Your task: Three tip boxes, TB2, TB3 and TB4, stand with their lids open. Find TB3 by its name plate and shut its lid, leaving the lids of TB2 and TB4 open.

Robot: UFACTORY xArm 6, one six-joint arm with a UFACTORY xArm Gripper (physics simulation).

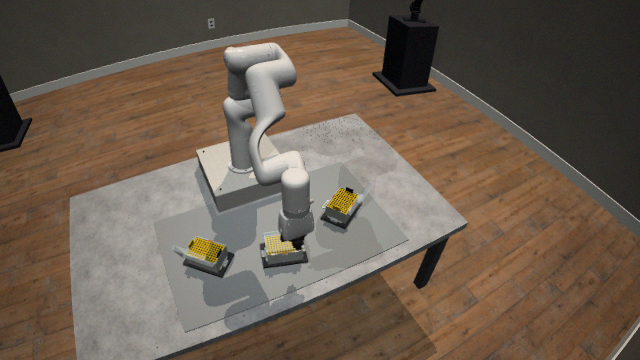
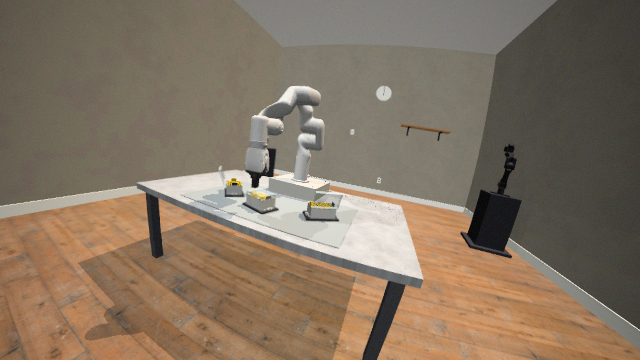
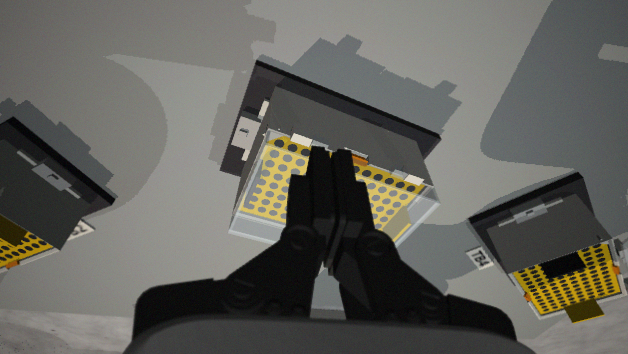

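Pixels of known places: gripper, fingertip midpoint: (image 1: 297, 247) (image 2: 255, 187) (image 3: 324, 173); arm's base, origin of the base link: (image 1: 243, 164) (image 2: 300, 180).
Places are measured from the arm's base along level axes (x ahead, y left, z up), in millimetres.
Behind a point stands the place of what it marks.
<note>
TB3, the middle grey tip box (image 1: 285, 257) {x 465, y 33, z -46 mm} (image 2: 264, 202) {x 458, y 93, z -33 mm} (image 3: 345, 117) {x 466, y 36, z -67 mm} with a yellow rack, stands between the other two; its own plate is not readable. Its clear lid (image 1: 271, 234) {x 389, y 9, z -3 mm} (image 3: 250, 227) {x 401, y 89, z -3 mm} lies over the rack; whether it is fully seated I cannot tell. My gripper (image 1: 300, 243) {x 497, y 65, z 38 mm} (image 2: 255, 186) {x 497, y 65, z 38 mm} (image 3: 324, 173) {x 497, y 65, z 38 mm} is shut and empty, over the lid; contact is unclear. TB2 (image 1: 341, 212) {x 359, y 281, z -20 mm} (image 2: 322, 212) {x 339, y 335, z -42 mm} (image 3: 37, 192) {x 341, y 266, z -51 mm} has its lid (image 1: 366, 191) {x 363, y 370, z 62 mm} open. TB4 (image 1: 207, 256) (image 2: 234, 190) {x 406, y -175, z -49 mm} (image 3: 545, 230) {x 409, y -178, z -48 mm}, with a readable plate, has its lid (image 1: 177, 251) {x 414, y -308, z 58 mm} (image 2: 222, 175) {x 459, y -216, z 33 mm} open.
The boxes stand on dark bases on a grey mat (image 1: 175, 300) {x 501, y -364, z -81 mm} (image 2: 330, 236) {x 461, y 433, z -81 mm} on the table (image 1: 105, 300) {x 437, y -616, z -84 mm} (image 2: 385, 250) {x 427, y 644, z -84 mm}. The robot's pale base block (image 1: 215, 170) {x 2, y -119, z 2 mm} (image 2: 295, 187) {x 131, y 51, z -19 mm} stands behind them. TB2 and TB4 flank the middle box.
</note>
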